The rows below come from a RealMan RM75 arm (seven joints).
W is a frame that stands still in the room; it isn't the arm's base.
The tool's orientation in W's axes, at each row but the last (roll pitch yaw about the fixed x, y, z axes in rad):
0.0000, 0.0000, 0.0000
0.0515, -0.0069, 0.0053
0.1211, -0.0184, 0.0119
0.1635, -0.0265, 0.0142
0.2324, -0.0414, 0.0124
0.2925, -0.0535, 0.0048
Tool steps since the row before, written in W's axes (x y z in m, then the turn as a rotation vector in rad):
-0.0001, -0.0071, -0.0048, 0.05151, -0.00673, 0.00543
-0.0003, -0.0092, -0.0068, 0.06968, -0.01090, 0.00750
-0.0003, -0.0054, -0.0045, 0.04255, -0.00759, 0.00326
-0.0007, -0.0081, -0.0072, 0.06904, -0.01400, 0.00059
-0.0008, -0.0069, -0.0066, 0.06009, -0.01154, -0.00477
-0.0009, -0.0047, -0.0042, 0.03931, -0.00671, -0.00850
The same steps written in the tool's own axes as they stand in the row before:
-0.0001, -0.0071, -0.0048, 0.05151, -0.00673, 0.00543
-0.0004, -0.0095, -0.0063, 0.06967, -0.01089, 0.00759
-0.0004, -0.0059, -0.0038, 0.04251, -0.00774, 0.00344
-0.0010, -0.0091, -0.0058, 0.06883, -0.01498, 0.00122
-0.0012, -0.0082, -0.0048, 0.05969, -0.01362, -0.00422
-0.0011, -0.0057, -0.0026, 0.03877, -0.00966, -0.00815

